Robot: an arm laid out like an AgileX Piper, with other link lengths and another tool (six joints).
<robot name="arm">
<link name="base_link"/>
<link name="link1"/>
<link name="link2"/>
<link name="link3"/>
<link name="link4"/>
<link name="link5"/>
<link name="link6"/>
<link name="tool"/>
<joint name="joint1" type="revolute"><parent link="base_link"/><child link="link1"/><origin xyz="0.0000 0.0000 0.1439"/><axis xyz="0 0 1"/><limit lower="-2.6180" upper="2.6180"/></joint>
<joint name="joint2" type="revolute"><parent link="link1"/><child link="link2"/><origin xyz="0.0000 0.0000 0.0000"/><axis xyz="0 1 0"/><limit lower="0.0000" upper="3.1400"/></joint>
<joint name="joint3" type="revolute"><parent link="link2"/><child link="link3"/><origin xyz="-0.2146 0.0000 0.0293"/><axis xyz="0 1 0"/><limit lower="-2.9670" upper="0.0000"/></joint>
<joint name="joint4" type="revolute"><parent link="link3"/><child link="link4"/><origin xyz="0.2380 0.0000 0.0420"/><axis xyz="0.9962 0 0.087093"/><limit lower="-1.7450" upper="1.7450"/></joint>
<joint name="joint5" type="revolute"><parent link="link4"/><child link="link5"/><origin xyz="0.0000 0.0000 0.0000"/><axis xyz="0 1 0"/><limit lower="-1.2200" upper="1.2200"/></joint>
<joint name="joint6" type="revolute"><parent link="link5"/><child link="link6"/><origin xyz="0.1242 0.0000 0.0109"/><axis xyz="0.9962 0 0.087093"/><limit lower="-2.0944" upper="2.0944"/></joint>
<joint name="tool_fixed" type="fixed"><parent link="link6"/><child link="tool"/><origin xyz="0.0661 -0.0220 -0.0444" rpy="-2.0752 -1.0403 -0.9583"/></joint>
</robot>
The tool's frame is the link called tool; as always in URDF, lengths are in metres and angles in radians.
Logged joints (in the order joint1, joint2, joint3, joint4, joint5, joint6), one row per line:
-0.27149, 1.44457, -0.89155, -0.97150, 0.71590, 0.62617
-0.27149, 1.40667, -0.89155, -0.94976, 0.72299, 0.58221
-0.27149, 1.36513, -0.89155, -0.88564, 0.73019, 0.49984
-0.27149, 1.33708, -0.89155, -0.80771, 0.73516, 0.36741
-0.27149, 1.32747, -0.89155, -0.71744, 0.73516, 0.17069
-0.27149, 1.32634, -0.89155, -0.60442, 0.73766, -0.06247
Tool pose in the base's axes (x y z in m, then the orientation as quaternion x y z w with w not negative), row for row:
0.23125, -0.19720, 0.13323, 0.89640, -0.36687, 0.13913, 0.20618
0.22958, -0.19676, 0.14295, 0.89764, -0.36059, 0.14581, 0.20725
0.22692, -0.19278, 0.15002, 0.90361, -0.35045, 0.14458, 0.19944
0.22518, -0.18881, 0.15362, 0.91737, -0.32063, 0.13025, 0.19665
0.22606, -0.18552, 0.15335, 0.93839, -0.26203, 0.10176, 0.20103
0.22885, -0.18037, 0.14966, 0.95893, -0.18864, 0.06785, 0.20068
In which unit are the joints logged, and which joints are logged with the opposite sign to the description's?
The joints are logged in radians. Opposite sign: none.
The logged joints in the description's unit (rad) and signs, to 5 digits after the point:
-0.27149, 1.44457, -0.89155, -0.97150, 0.71590, 0.62617
-0.27149, 1.40667, -0.89155, -0.94976, 0.72299, 0.58221
-0.27149, 1.36513, -0.89155, -0.88564, 0.73019, 0.49984
-0.27149, 1.33708, -0.89155, -0.80771, 0.73516, 0.36741
-0.27149, 1.32747, -0.89155, -0.71744, 0.73516, 0.17069
-0.27149, 1.32634, -0.89155, -0.60442, 0.73766, -0.06247

